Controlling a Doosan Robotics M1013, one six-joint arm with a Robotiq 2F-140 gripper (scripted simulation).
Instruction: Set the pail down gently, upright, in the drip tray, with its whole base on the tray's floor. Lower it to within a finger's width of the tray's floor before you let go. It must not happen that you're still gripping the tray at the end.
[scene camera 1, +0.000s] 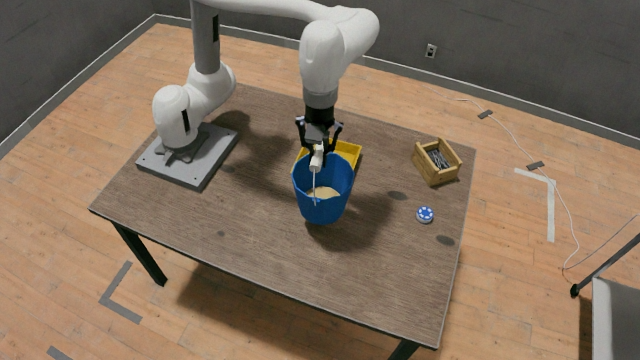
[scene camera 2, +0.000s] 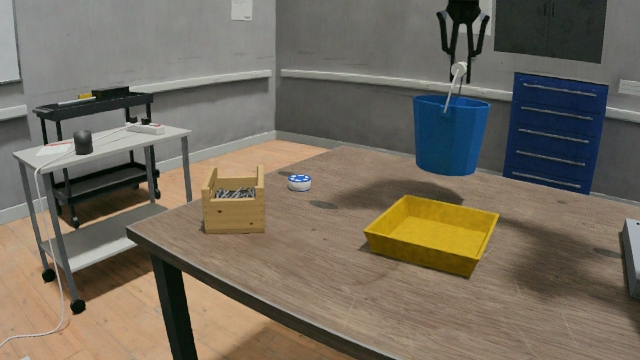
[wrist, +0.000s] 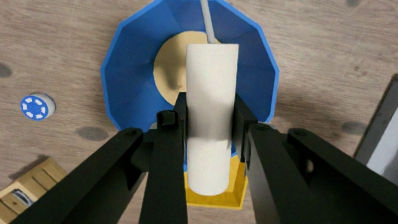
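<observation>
Looking through scene camera 1, I see my gripper (scene camera 1: 318, 163) and a blue pail (scene camera 1: 333, 184). The pail (scene camera 2: 448, 144) appears in scene camera 2 as well, and there I also find a yellow drip tray (scene camera 2: 424, 222). The wrist view shows me the tray (wrist: 233, 196) together with my gripper (wrist: 207, 106).
</observation>
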